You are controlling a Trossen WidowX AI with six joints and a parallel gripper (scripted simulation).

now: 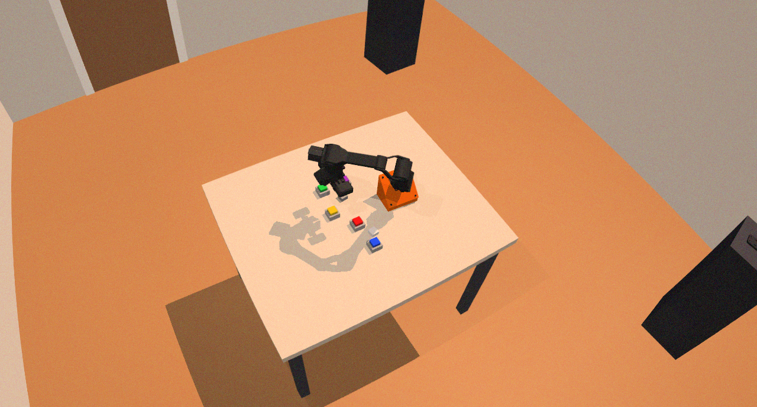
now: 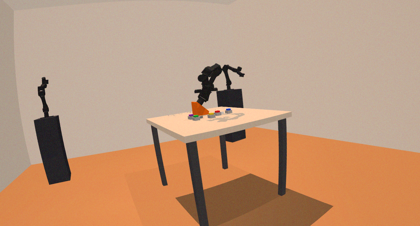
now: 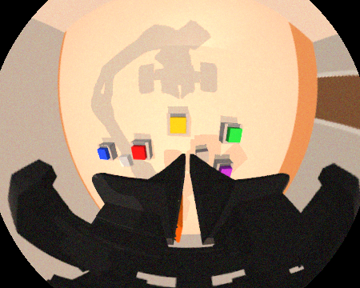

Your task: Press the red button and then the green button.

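The green button lies 110 mm to the right of my gripper tip, 110 mm below it and 10 mm behind it. Also, from my gripper tip: red button 110 mm to the left, 110 mm below, 30 mm behind; then purple button 120 mm behind, 110 mm below, 100 mm to the right; then yellow button 110 mm below, 20 mm ahead, 10 mm to the left.
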